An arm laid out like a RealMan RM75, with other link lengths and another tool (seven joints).
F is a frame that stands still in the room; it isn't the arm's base.
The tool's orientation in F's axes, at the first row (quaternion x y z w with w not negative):
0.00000 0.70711 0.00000 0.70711
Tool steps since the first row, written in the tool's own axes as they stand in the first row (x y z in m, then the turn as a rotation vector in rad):
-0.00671 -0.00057 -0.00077 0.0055 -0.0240 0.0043
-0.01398 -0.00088 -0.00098 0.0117 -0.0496 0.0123
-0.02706 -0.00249 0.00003 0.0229 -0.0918 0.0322
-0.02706 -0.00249 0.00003 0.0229 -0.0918 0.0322
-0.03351 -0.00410 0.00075 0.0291 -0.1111 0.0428
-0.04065 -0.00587 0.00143 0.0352 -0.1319 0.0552
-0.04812 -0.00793 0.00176 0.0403 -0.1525 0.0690
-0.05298 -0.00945 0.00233 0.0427 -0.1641 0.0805
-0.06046 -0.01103 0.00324 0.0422 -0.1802 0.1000
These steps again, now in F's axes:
-0.00077 -0.00057 0.00671 0.0043 -0.0240 -0.0055
-0.00098 -0.00088 0.01398 0.0123 -0.0496 -0.0117
0.00003 -0.00249 0.02706 0.0322 -0.0918 -0.0229
0.00003 -0.00249 0.02706 0.0322 -0.0918 -0.0229
0.00075 -0.00410 0.03351 0.0428 -0.1111 -0.0291
0.00143 -0.00587 0.04065 0.0552 -0.1319 -0.0352
0.00176 -0.00793 0.04812 0.0690 -0.1525 -0.0403
0.00233 -0.00945 0.05298 0.0805 -0.1641 -0.0427
0.00324 -0.01103 0.06046 0.1000 -0.1802 -0.0422

